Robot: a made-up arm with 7 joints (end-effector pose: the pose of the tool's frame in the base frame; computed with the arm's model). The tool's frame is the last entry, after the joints. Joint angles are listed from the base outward.
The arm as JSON. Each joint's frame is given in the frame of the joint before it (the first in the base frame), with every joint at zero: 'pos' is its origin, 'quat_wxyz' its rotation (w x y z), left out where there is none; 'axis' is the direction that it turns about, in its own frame. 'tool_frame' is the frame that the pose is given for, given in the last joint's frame.
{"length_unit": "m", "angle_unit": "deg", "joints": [
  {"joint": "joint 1", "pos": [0.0, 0.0, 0.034], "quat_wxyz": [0.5, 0.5, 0.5, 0.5], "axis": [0.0, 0.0, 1.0]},
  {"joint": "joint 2", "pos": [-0.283, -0.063, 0.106], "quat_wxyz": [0.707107, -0.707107, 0.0, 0.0], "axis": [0.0, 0.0, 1.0]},
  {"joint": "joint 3", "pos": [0.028, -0.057, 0.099], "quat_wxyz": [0.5, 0.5, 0.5, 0.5], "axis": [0.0, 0.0, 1.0]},
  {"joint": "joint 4", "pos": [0.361, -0.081, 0.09], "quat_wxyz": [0.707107, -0.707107, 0.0, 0.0], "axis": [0.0, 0.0, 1.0]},
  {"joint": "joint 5", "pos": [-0.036, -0.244, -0.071], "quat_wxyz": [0.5, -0.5, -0.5, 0.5], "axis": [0.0, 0.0, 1.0]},
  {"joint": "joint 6", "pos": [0.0, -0.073, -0.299], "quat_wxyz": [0.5, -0.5, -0.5, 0.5], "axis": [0.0, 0.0, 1.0]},
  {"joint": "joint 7", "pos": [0.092, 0.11, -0.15], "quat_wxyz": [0.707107, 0.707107, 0.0, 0.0], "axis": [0.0, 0.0, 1.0]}
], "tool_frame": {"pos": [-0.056, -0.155, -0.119], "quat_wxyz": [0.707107, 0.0, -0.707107, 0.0]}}
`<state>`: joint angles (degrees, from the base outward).
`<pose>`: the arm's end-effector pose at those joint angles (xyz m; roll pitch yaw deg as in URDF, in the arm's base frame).
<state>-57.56 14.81 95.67 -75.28 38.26 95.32 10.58</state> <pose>0.0266 0.6035 0.3290 -37.91 16.57 -155.17</pose>
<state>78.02 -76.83 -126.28 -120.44 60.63 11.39 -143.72</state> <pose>0.5734 -0.1975 -0.2231 -37.14 31.66 172.10</pose>
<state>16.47 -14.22 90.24 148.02 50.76 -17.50 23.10</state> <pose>-0.3328 -0.4043 -0.0040 -169.19 -56.76 48.98</pose>
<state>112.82 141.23 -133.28 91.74 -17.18 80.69 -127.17</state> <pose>-0.0989 0.4541 0.3665 6.39 9.86 -119.75</pose>
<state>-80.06 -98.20 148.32 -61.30 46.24 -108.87 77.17</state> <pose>0.2498 0.4057 0.4757 35.68 -68.02 -119.57</pose>
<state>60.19 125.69 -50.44 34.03 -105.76 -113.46 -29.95</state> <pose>0.2483 -0.0511 -0.7761 67.27 62.47 118.31</pose>
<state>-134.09 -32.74 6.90 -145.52 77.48 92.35 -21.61</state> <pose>0.1128 -0.2896 0.1487 -112.65 -62.40 84.41</pose>
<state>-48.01 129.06 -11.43 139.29 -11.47 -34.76 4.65</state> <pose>0.1168 -0.2006 0.0411 -37.60 -70.52 -63.13</pose>
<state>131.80 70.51 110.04 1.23 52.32 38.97 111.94</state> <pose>-0.0775 -0.7284 -0.6987 170.49 -4.69 134.05</pose>
